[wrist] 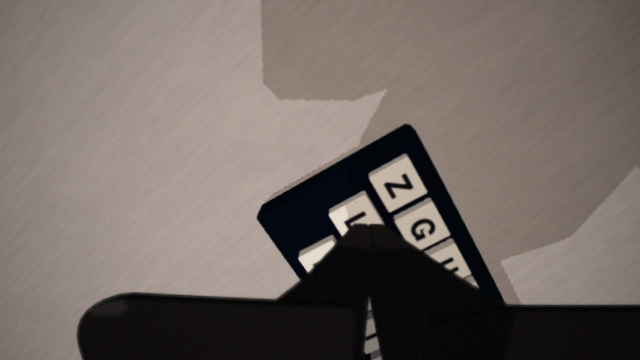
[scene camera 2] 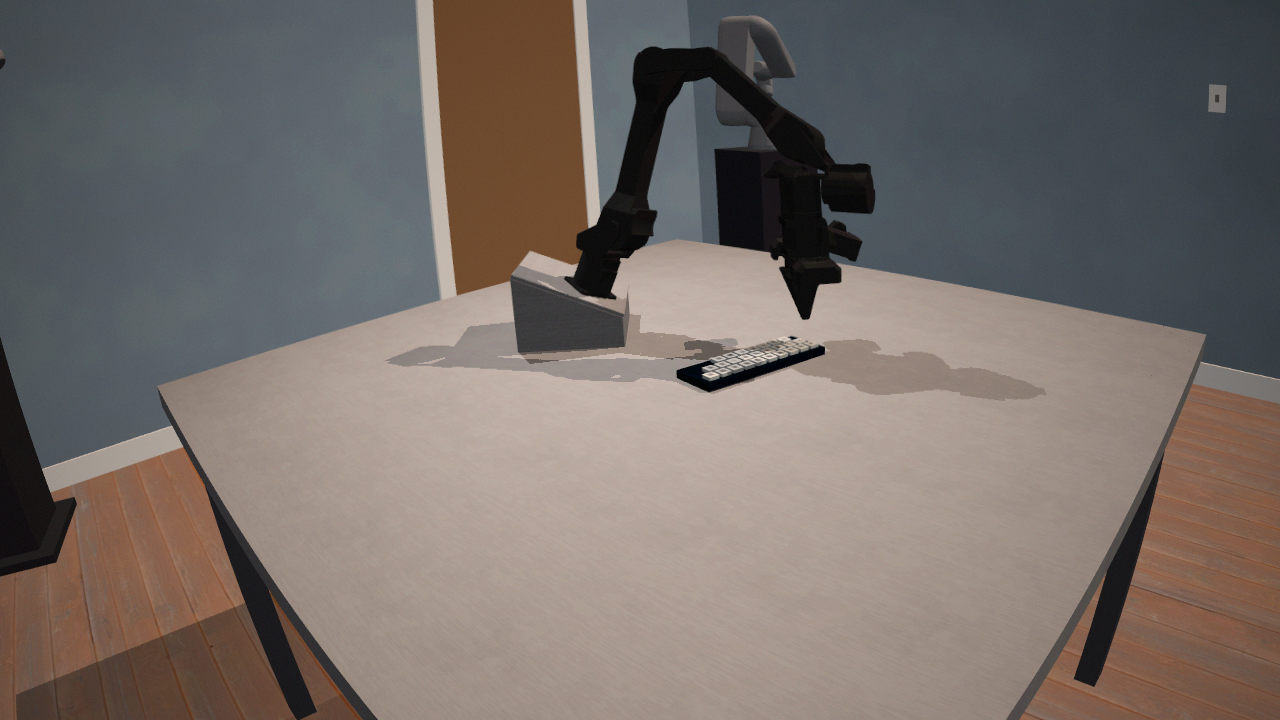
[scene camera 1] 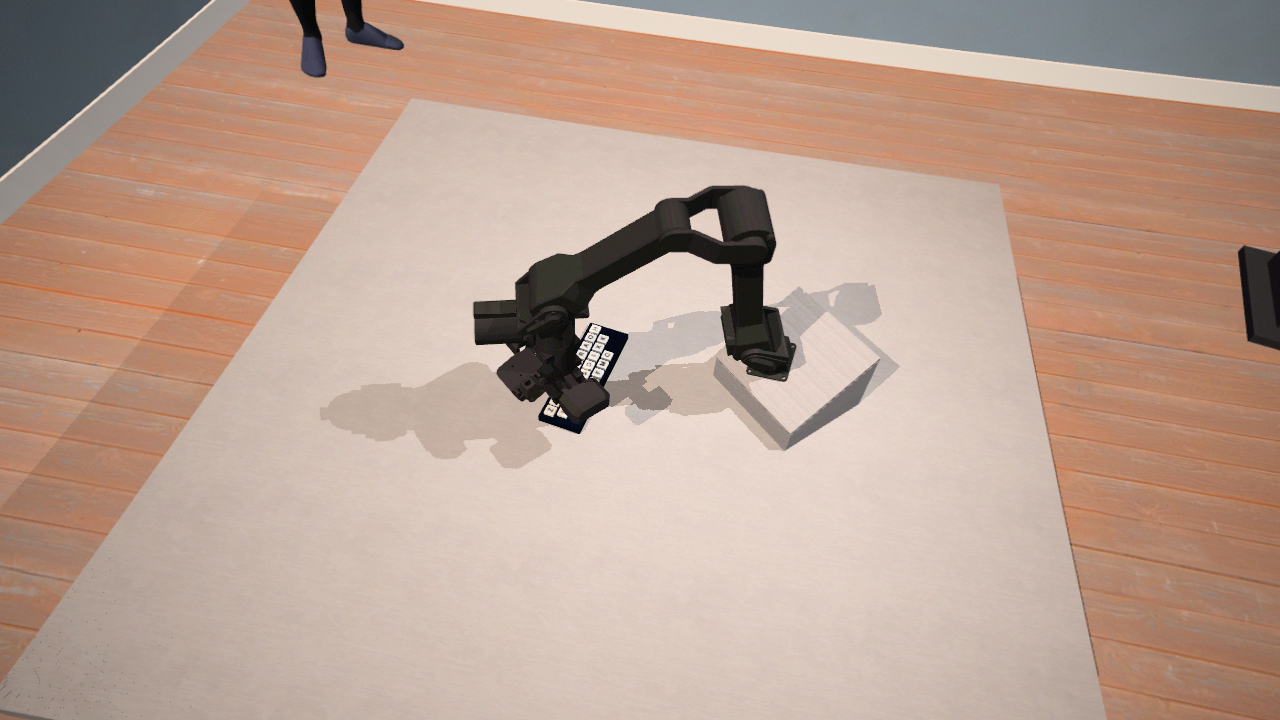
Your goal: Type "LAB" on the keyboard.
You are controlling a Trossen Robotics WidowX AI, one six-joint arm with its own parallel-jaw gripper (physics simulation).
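Pixels of known places: gripper, between the fingertips: (wrist: 367, 238) (scene camera 2: 805, 319) (scene camera 1: 557, 402); arm's base, origin of its link: (scene camera 2: 589, 289) (scene camera 1: 771, 359).
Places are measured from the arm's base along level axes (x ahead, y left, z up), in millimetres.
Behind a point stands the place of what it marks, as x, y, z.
Observation:
The keyboard (scene camera 1: 615, 347) @[251, 35, -64] (scene camera 2: 760, 360) @[297, 97, -59] (wrist: 310, 206) @[253, 203, -64] has a dark blue base and white lettered keys and lies flat on the table. My gripper (scene camera 2: 805, 317) @[273, 199, -27] (wrist: 367, 238) @[273, 199, -27] is shut and empty, pointing down. In the second scene view its tip hangs above the keyboard's far end, apart from the keys. In the wrist view the Z key (wrist: 398, 183) @[288, 198, -59] and the G key (wrist: 422, 228) @[288, 177, -59] show beside the fingertips. A key that looks like L (wrist: 355, 212) @[269, 194, -59] is partly covered by the fingertips. The A and B keys cannot be made out. In the first scene view the arm hides the keyboard's near part.
The arm stands on a pale wedge-shaped block (scene camera 1: 832, 367) @[-91, -6, 23] (scene camera 2: 568, 315) @[42, -59, -21] on the grey table (scene camera 1: 537, 582) @[178, 443, -75] (scene camera 2: 626, 537) @[549, -249, -75]. A person's feet (scene camera 1: 313, 55) show on the floor beyond the table. Another robot arm on a dark pedestal (scene camera 2: 744, 197) stands behind the table.

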